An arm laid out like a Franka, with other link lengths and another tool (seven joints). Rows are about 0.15 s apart.
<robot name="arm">
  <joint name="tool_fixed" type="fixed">
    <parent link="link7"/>
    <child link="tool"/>
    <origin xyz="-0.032 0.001 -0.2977" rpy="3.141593 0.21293 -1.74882"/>
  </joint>
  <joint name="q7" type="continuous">
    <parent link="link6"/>
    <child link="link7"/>
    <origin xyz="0.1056 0 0" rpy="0 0 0"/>
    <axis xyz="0 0 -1"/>
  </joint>
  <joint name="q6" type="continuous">
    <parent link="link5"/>
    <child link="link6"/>
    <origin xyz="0 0 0" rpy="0 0 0"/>
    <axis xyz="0 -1 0"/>
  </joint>
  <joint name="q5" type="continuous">
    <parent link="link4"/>
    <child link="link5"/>
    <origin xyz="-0.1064 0 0.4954" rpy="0 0 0"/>
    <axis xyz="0 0 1"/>
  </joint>
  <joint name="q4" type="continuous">
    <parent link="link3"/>
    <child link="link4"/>
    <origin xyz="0.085 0 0" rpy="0 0 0"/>
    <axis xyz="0 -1 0"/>
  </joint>
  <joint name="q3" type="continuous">
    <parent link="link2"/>
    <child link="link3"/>
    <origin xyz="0 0 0.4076" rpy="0 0 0"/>
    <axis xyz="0 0 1"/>
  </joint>
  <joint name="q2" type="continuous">
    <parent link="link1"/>
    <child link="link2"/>
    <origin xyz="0 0 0" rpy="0 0 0"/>
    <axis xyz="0 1 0"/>
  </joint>
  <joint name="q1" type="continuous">
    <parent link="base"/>
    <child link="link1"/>
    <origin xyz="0 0 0.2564" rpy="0 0 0"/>
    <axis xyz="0 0 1"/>
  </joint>
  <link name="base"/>
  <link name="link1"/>
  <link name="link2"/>
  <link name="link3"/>
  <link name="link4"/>
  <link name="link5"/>
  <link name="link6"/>
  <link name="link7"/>
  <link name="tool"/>
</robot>
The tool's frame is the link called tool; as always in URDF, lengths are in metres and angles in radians. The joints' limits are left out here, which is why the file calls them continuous.
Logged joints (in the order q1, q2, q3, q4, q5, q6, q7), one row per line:
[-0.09, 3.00, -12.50, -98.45, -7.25, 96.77, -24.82]
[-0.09, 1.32, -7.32, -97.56, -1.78, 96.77, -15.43]
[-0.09, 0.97, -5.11, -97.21, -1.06, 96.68, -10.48]
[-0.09, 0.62, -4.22, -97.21, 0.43, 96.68, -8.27]
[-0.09, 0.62, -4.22, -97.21, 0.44, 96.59, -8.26]
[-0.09, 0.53, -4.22, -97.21, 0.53, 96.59, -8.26]
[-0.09, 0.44, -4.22, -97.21, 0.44, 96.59, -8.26]
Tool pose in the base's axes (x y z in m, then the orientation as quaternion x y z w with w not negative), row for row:
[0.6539, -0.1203, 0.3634, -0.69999, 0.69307, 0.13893, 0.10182]
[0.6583, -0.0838, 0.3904, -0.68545, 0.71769, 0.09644, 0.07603]
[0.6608, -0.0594, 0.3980, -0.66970, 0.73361, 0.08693, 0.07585]
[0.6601, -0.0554, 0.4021, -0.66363, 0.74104, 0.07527, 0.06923]
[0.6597, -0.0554, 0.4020, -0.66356, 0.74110, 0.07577, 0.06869]
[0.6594, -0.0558, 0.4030, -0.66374, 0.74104, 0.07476, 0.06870]
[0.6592, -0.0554, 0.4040, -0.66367, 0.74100, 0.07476, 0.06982]
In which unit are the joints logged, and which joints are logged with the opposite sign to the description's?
The joints are logged in degrees. Opposite sign: q5.
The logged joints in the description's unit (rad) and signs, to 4 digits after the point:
[-0.0016, 0.0524, -0.2182, -1.7183, 0.1265, 1.6890, -0.4332]
[-0.0016, 0.0230, -0.1278, -1.7027, 0.0311, 1.6890, -0.2693]
[-0.0016, 0.0169, -0.0892, -1.6966, 0.0185, 1.6874, -0.1829]
[-0.0016, 0.0108, -0.0737, -1.6966, -0.0075, 1.6874, -0.1443]
[-0.0016, 0.0108, -0.0737, -1.6966, -0.0077, 1.6858, -0.1442]
[-0.0016, 0.0093, -0.0737, -1.6966, -0.0093, 1.6858, -0.1442]
[-0.0016, 0.0077, -0.0737, -1.6966, -0.0077, 1.6858, -0.1442]

